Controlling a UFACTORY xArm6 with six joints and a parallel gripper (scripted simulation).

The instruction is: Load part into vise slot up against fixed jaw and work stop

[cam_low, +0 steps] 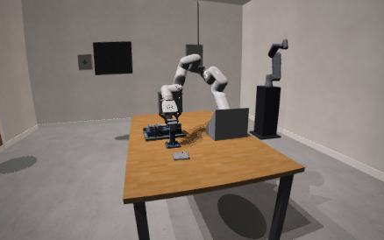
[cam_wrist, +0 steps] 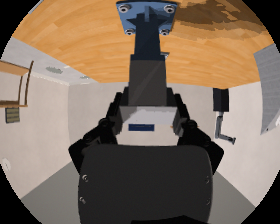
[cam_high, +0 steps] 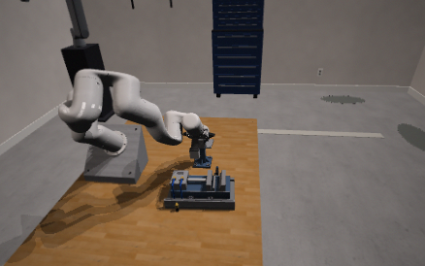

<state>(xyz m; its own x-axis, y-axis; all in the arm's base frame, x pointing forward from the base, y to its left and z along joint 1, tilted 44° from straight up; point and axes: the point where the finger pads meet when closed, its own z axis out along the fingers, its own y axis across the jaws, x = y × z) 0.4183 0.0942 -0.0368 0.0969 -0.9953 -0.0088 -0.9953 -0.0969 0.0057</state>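
My gripper is now 1 cm to the right of the part. Also, from my hand: air cylinder (23 cm to the right, 9 cm below, 5 cm behind); then air cylinder rod (22 cm to the right, 9 cm below, 3 cm ahead).
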